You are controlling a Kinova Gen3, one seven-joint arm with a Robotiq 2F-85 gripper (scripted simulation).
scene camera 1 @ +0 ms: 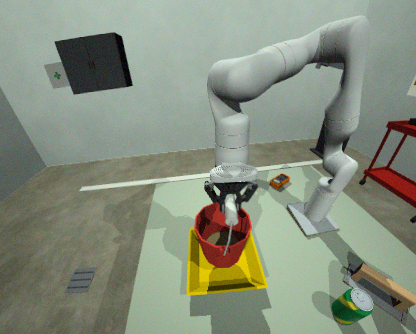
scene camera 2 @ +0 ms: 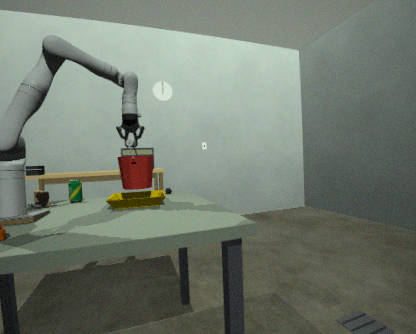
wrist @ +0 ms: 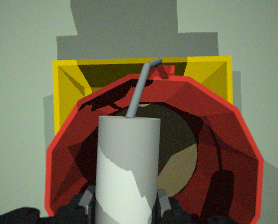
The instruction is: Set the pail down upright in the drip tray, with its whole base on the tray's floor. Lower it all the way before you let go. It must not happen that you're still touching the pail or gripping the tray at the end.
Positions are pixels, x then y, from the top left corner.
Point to a red pail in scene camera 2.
136, 173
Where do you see a drip tray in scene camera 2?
143, 198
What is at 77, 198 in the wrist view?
The gripper.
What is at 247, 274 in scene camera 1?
A drip tray.
